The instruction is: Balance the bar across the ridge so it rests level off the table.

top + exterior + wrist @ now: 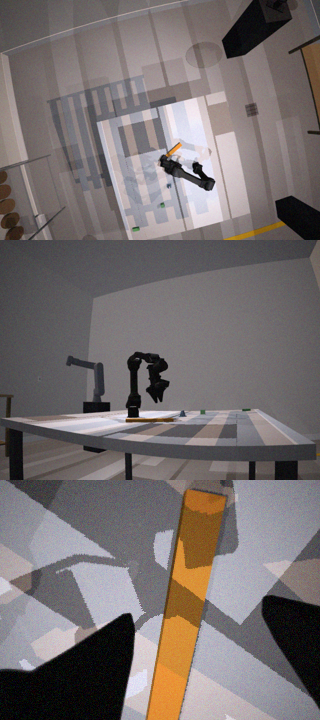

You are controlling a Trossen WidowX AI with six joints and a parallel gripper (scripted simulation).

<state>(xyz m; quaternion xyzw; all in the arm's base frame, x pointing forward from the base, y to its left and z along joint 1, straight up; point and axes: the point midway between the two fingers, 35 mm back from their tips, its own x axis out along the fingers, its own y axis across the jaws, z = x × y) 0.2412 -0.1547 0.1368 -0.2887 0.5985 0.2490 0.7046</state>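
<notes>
The orange bar lies 4 cm behind my gripper tip, 4 cm to the right of it and 9 cm below it.
</notes>
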